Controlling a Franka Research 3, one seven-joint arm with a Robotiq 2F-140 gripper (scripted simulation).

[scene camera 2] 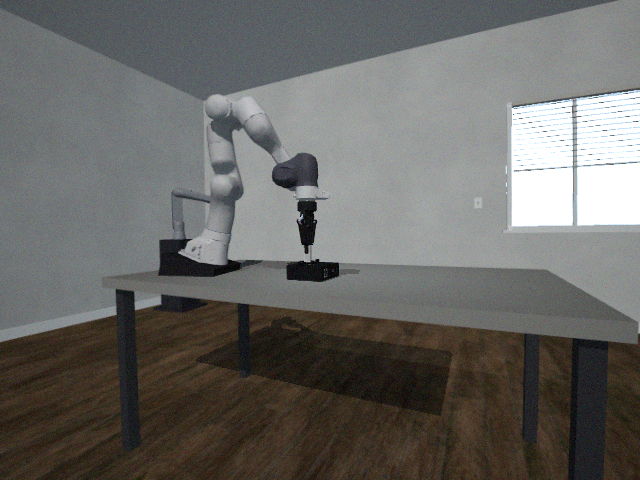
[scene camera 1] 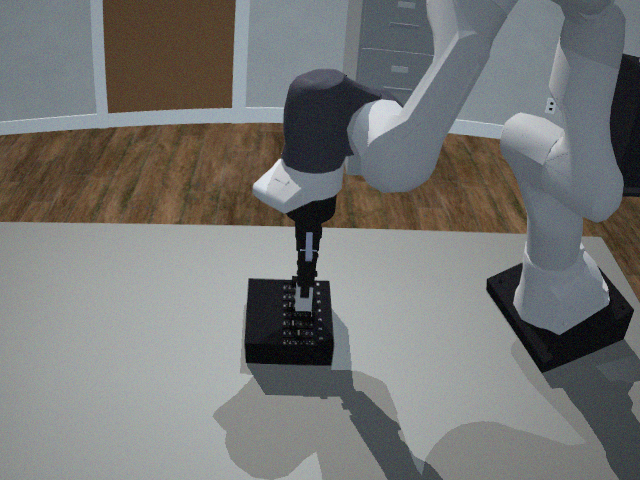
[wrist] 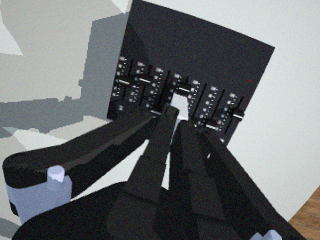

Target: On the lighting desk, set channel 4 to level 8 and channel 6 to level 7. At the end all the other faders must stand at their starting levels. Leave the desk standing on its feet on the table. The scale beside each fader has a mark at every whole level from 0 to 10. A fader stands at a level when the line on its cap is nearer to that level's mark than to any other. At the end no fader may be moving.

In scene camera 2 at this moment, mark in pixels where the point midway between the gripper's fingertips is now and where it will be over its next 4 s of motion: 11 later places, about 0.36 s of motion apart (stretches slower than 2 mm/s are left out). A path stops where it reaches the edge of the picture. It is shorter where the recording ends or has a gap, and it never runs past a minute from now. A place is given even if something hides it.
My gripper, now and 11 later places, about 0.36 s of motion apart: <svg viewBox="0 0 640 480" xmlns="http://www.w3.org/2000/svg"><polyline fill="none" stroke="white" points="307,261 308,260 308,255 308,251 305,252 295,253 294,253 294,253 294,254 294,256 294,258 294,259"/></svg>
